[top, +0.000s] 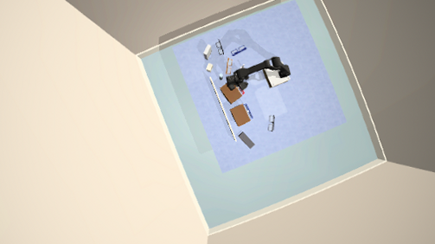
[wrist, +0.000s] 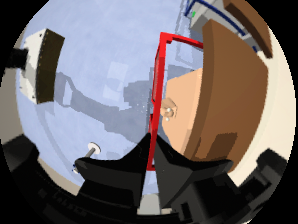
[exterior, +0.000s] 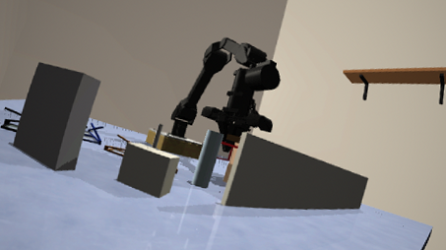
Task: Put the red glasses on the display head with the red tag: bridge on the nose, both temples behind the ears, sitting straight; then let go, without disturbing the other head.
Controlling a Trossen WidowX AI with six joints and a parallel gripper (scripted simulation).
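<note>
My gripper tip is now 50 mm short of the tan display head, 50 mm to the right of it and 10 mm above it. Also, from my gripper tip: tall grey block (180 mm ahead, 360 mm to the right, 10 mm below); then beige box (200 mm ahead, 220 mm to the right, 40 mm below); then long beige wall (180 mm ahead, 190 mm to the left, 10 mm below).
</note>
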